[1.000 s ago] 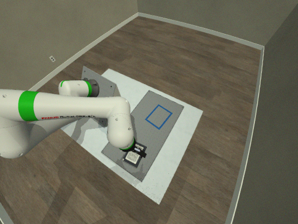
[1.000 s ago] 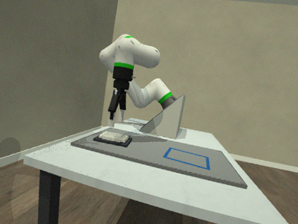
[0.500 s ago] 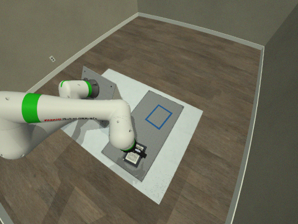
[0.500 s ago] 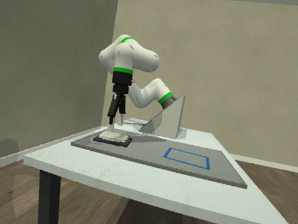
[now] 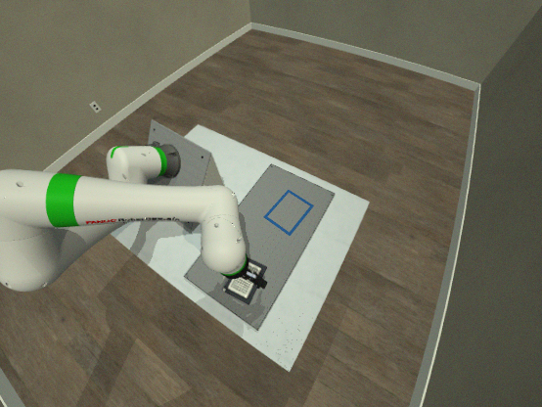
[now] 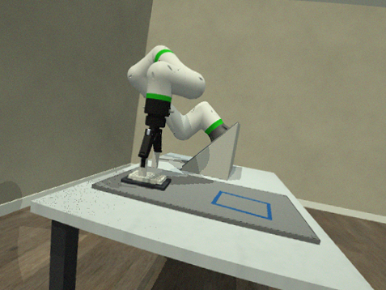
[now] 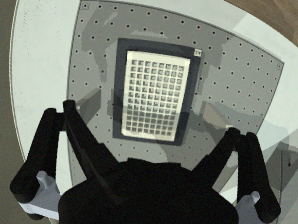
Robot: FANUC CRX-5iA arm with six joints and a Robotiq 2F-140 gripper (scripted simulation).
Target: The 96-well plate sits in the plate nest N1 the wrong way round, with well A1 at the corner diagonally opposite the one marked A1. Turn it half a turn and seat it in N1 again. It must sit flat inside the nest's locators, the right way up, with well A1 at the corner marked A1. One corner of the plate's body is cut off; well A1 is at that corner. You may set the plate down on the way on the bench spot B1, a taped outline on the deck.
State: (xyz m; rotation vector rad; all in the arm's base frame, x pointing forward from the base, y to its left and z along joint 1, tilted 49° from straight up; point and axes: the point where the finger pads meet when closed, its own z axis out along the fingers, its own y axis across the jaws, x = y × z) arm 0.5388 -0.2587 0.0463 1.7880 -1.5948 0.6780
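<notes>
The white 96-well plate lies 3 cm below my hand. From my hand the other things lie so: white A1 corner mark: 4 cm behind, 8 cm to the right, 4 cm below; dark plate nest N1: 5 cm below.
</notes>
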